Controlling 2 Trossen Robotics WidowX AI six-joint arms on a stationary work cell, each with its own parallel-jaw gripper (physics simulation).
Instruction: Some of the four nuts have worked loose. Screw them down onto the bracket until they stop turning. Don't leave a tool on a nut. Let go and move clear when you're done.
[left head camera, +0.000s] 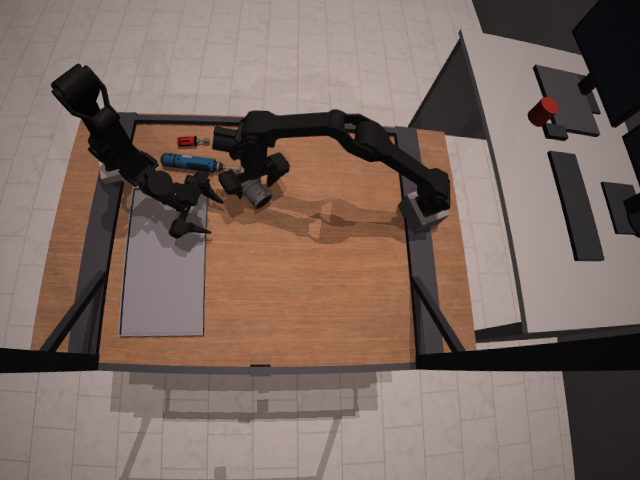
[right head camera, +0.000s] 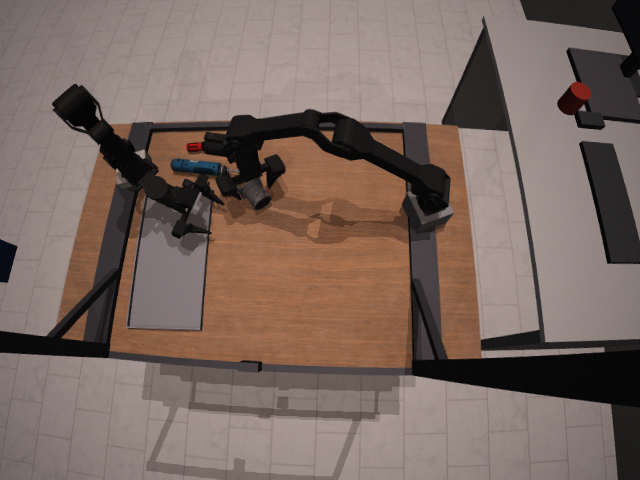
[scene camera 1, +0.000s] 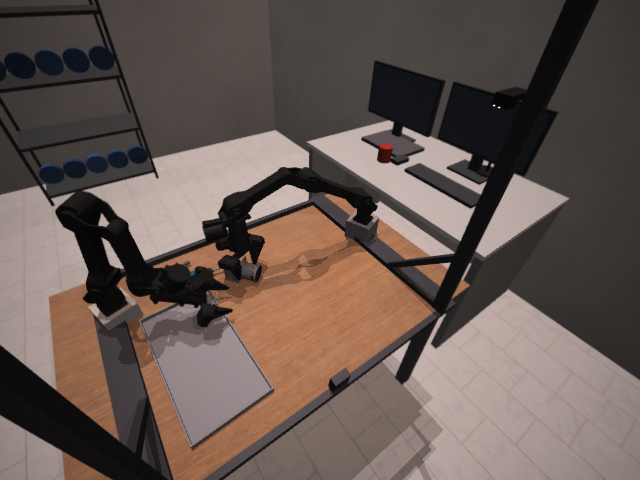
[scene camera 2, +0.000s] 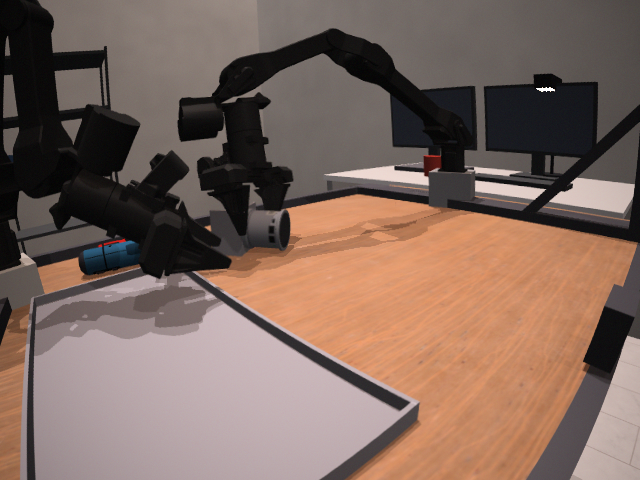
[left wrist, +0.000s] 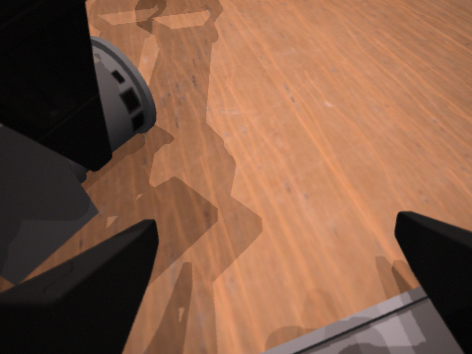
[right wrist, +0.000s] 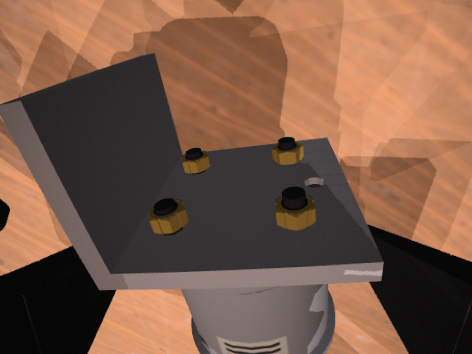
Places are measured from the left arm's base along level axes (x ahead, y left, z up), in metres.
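Pixels of known places: left gripper, fingertip midpoint: (left head camera: 217, 217) (right head camera: 217, 218) (scene camera 1: 230, 299) (scene camera 2: 224, 252) (left wrist: 275, 226); right gripper, fingertip midpoint: (left head camera: 254, 192) (right head camera: 254, 193) (scene camera 1: 247, 271) (scene camera 2: 259, 231) (left wrist: 65, 130) (right wrist: 243, 237); left arm's base at its link origin: (scene camera 1: 112, 305); right arm's base at its link origin: (left head camera: 428, 204) (right head camera: 430, 202) (scene camera 1: 363, 218) (scene camera 2: 453, 170).
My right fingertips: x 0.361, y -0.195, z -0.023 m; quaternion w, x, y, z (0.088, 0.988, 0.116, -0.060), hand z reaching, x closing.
Note:
Ahead of a thing's pixels: the offset from my right fingertips to its top centre.
The grey bracket @[dx -0.014, dy +0.039, dz +0.043 m] (scene camera 2: 221, 227) (right wrist: 235, 200) carries a grey cylinder @[dx +0.004, dy -0.004, dz +0.036 m] (left head camera: 257, 194) (scene camera 2: 262, 228) (right wrist: 260, 315) and four brass nuts: far left (right wrist: 196, 162), far right (right wrist: 288, 154), near left (right wrist: 168, 218) and near right (right wrist: 296, 214). More stud shows above the two right nuts; the two left nuts show thin dark gaps below. My right gripper (left head camera: 253, 188) (right wrist: 243, 237) is open above the bracket, fingers on either side, holding nothing. My left gripper (left head camera: 216, 217) (scene camera 2: 224, 253) (left wrist: 275, 226) is open and empty near the tray's back right corner. A blue driver @[dx -0.128, dy +0.134, dz +0.011 m] (left head camera: 188, 161) (scene camera 2: 111, 256) and a red screwdriver @[dx -0.135, dy +0.223, dz -0.001 m] (left head camera: 187, 141) lie behind.
A shallow grey tray @[dx -0.282, dy -0.114, dz -0.014 m] (left head camera: 160, 289) (scene camera 2: 206, 392) lies at the table's left, partly under my left gripper. The blue driver's metal shaft points towards my right gripper. A frame rail runs along the back. A side desk (scene camera 1: 341, 155) with monitors stands beyond the right arm.

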